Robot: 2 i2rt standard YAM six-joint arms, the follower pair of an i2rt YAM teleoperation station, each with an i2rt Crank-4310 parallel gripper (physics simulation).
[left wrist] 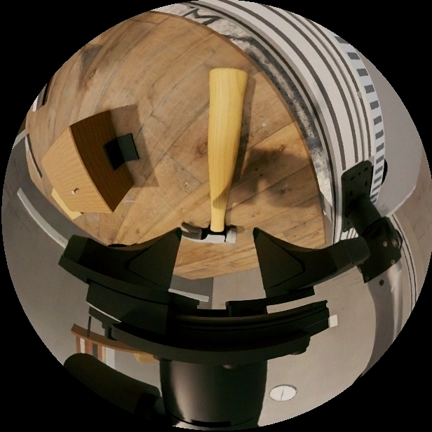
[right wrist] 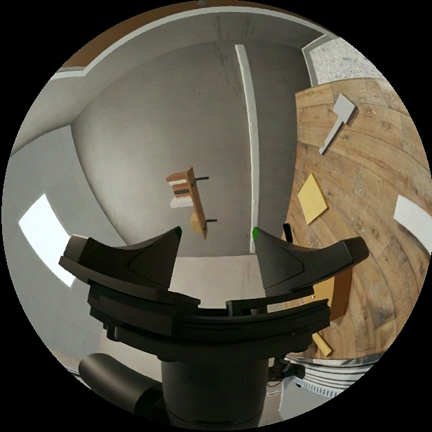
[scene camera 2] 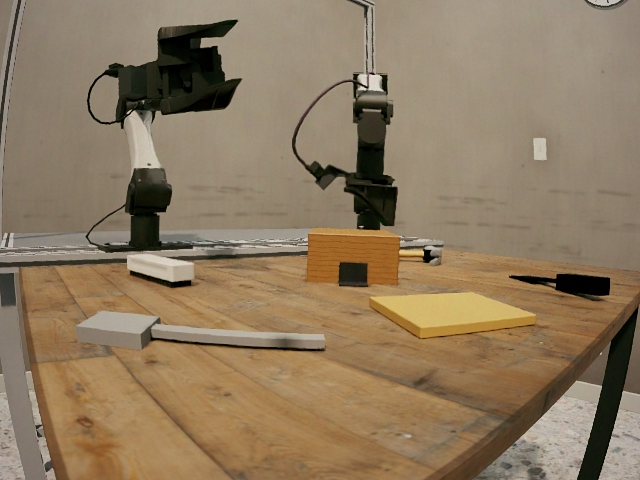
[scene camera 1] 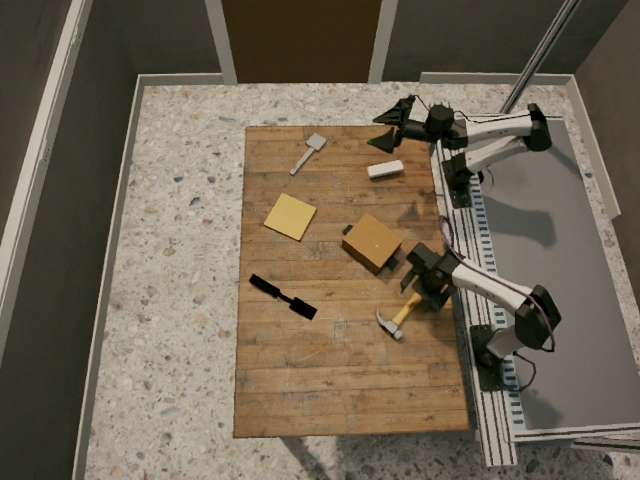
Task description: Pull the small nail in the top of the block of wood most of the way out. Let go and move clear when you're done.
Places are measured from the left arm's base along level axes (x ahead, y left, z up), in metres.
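Pixels of known places: left gripper, between the fingertips: (scene camera 2: 388, 226) (scene camera 1: 414, 301); right gripper, between the fingertips: (scene camera 2: 235, 48) (scene camera 1: 369, 131); left arm's base, origin of its link: (scene camera 1: 485, 357); right arm's base, origin of its link: (scene camera 2: 145, 250) (scene camera 1: 455, 184).
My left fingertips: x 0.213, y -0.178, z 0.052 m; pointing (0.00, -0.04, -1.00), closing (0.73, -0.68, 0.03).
For each thing: its top centre in the pictures, then the offset to it from my left fingertips.
- orange-brown wood block, centre of its top: (scene camera 2: 352, 231) (scene camera 1: 373, 239) 0.215 m right, 0.104 m ahead, 0.003 m down
- small pale nail, centre of its top: (scene camera 1: 376, 246) 0.187 m right, 0.097 m ahead, 0.005 m up
- claw hammer, centre of its top: (scene camera 2: 376, 245) (scene camera 1: 411, 295) 0.028 m right, 0.005 m back, 0.040 m down
- white eraser, centre of its top: (scene camera 2: 158, 259) (scene camera 1: 385, 167) 0.510 m right, 0.021 m ahead, 0.042 m down
- grey paddle-like tool, centre of its top: (scene camera 2: 196, 329) (scene camera 1: 305, 153) 0.592 m right, 0.309 m ahead, 0.059 m down
- yellow pad, centre of its top: (scene camera 2: 451, 306) (scene camera 1: 290, 216) 0.339 m right, 0.373 m ahead, 0.061 m down
- black tool, centre of its top: (scene camera 2: 557, 267) (scene camera 1: 282, 294) 0.054 m right, 0.408 m ahead, 0.039 m down
The orange-brown wood block (scene camera 1: 369, 238) (scene camera 2: 353, 253) (left wrist: 95, 150) (right wrist: 342, 295) stands mid-table. A small pale nail (scene camera 1: 376, 246) (left wrist: 75, 191) shows in its top, its head a little above the surface in the left wrist view. The claw hammer (scene camera 1: 406, 311) (scene camera 2: 433, 254) (left wrist: 225, 145) lies beside the block, with a yellow handle and grey head. My left gripper (scene camera 1: 419, 297) (scene camera 2: 385, 219) (left wrist: 216, 229) is open and empty above the hammer, apart from it. My right gripper (scene camera 1: 372, 131) (scene camera 2: 238, 50) (right wrist: 216, 228) is open and empty, raised high away from the block.
Dark brackets (scene camera 1: 348, 229) (scene camera 2: 353, 274) (left wrist: 121, 151) sit at the block's sides. A white eraser (scene camera 1: 385, 169) (scene camera 2: 160, 268), a grey paddle-like tool (scene camera 1: 308, 153) (scene camera 2: 118, 328), a yellow pad (scene camera 1: 290, 217) (scene camera 2: 452, 312) and a black tool (scene camera 1: 302, 307) (scene camera 2: 582, 284) lie on the table.
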